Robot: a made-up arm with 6 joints.
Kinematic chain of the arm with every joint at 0, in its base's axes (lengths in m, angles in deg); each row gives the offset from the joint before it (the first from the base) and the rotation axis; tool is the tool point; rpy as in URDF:
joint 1: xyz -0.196 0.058 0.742 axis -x
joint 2: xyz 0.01 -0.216 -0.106 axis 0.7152 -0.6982 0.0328
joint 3: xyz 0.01 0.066 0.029 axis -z
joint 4: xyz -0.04 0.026 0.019 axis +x
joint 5: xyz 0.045 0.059 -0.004 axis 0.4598 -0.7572 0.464
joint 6: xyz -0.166 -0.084 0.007 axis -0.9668 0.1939 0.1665
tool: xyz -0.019 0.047 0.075 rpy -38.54 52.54 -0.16
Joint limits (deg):
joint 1: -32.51..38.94
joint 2: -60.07..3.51
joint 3: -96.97..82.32
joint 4: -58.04..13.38
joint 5: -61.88..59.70
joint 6: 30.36..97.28
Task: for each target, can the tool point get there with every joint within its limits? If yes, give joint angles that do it. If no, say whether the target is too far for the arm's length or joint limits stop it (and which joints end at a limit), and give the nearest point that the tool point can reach.
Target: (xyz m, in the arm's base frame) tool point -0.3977 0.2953 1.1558
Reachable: no: joint limits stop it (at a limit: joint 1, joint 4, joint 5, joint 6) | nearest point -0.3068 0.0399 0.9182 | short by 0.360 m
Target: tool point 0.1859 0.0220 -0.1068
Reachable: no: too far | nearest point -0.0617 0.0411 0.3440 | short by 0.515 m
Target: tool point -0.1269 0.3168 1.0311
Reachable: no: joint limits stop it (at a limit: joint 1, joint 2, joint 4, joint 5, joint 6) | nearest point -0.1249 0.1407 0.8349 | short by 0.264 m
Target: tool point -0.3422 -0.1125 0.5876
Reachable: yes | joints -12.81 -21.49 -25.97 -13.88 32.13 68.67
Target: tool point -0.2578 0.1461 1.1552
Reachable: no: joint limits stop it (at a limit: joint 1, joint 3, joint 4, joint 6) | nearest point -0.2591 0.0145 0.9550 | short by 0.240 m
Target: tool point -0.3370 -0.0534 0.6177
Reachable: yes | joints -12.18 -22.28 16.12 -50.17 40.92 47.46
